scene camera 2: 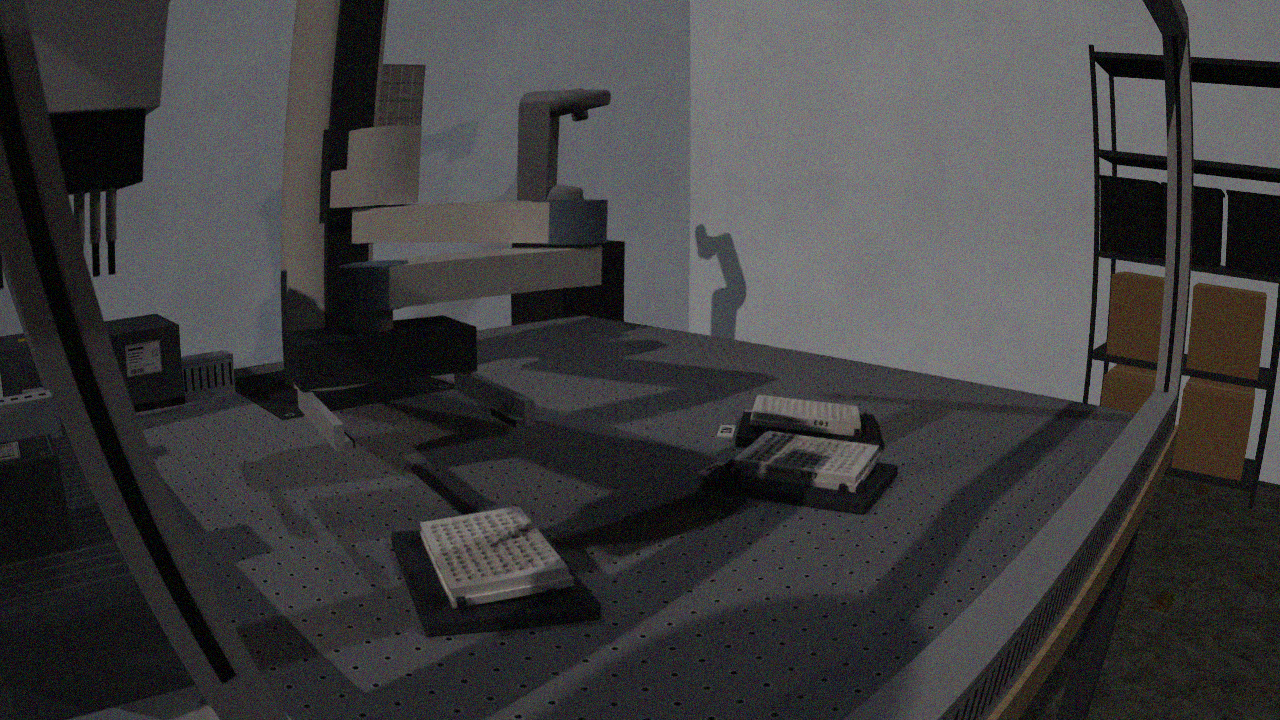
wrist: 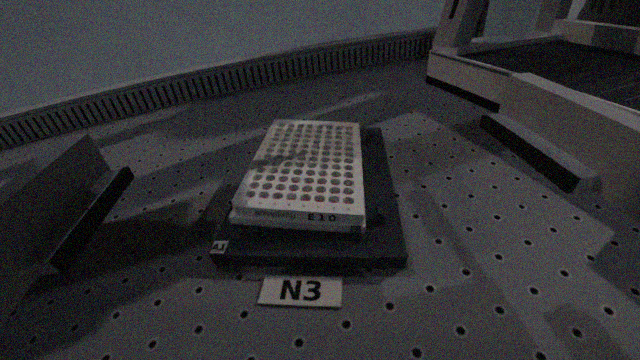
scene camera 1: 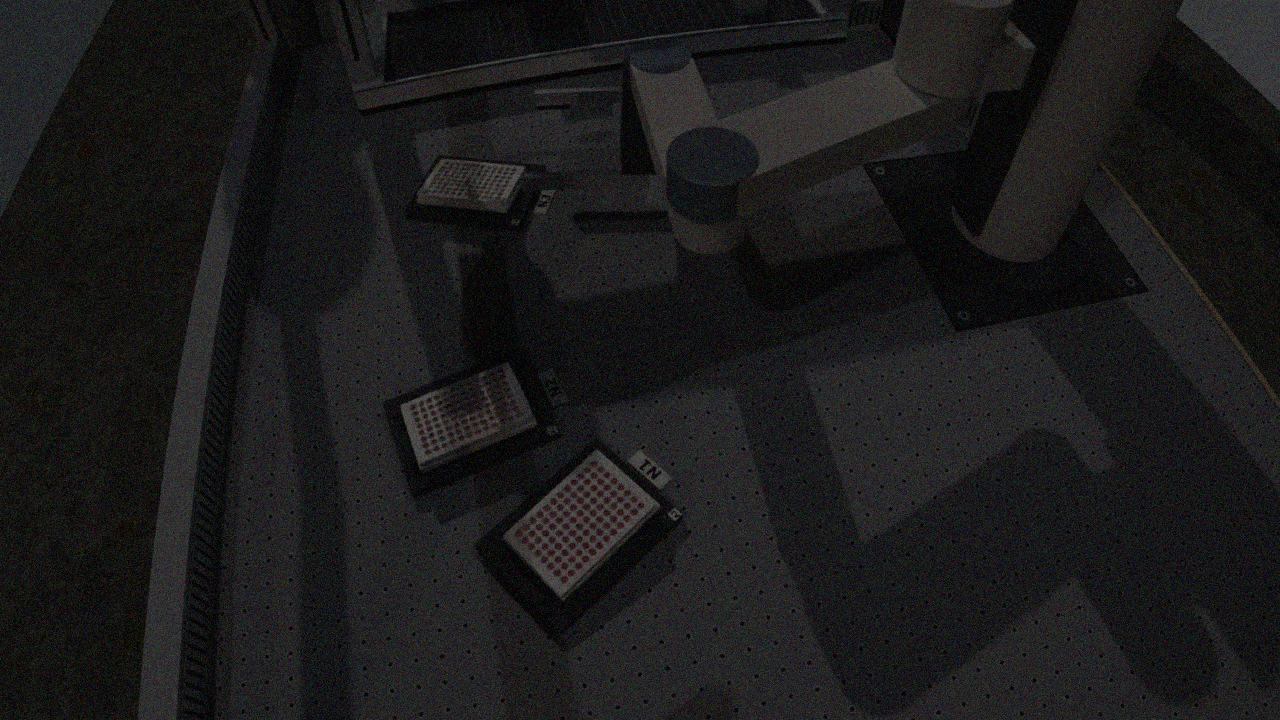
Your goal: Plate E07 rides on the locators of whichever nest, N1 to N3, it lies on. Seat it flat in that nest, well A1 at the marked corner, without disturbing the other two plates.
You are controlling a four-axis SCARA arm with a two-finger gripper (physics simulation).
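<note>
In the wrist view a pale plate (wrist: pixel 305 170) (scene camera 1: pixel 471 183) (scene camera 2: pixel 492 550) marked E10 lies on the dark nest N3 (wrist: pixel 390 200) (scene camera 2: pixel 425 617), whose A1 mark is at the near left corner. The N2 plate (scene camera 1: pixel 467 413) (scene camera 2: pixel 810 459) lies partly in shadow on its dark nest (scene camera 1: pixel 398 465); its code is unreadable. The N1 plate (scene camera 1: pixel 581 523) (scene camera 2: pixel 805 414) shows a small code that looks like E01. No legible E07 shows, and exact tilts are hard to tell. My gripper (scene camera 1: pixel 556 154) (scene camera 2: pixel 438 425) (wrist: pixel 306 123) is open and empty, its fingers pointing toward N3.
The arm column (scene camera 1: pixel 1056 134) stands on a dark base plate (scene camera 1: pixel 1056 277) at the right. A slotted side rail (scene camera 1: pixel 210 429) (wrist: pixel 215 75) runs beside the nests. A framed unit (scene camera 1: pixel 590 62) stands past N3. A shelf rack (scene camera 2: pixel 1094 223) stands at the right in scene camera 2.
</note>
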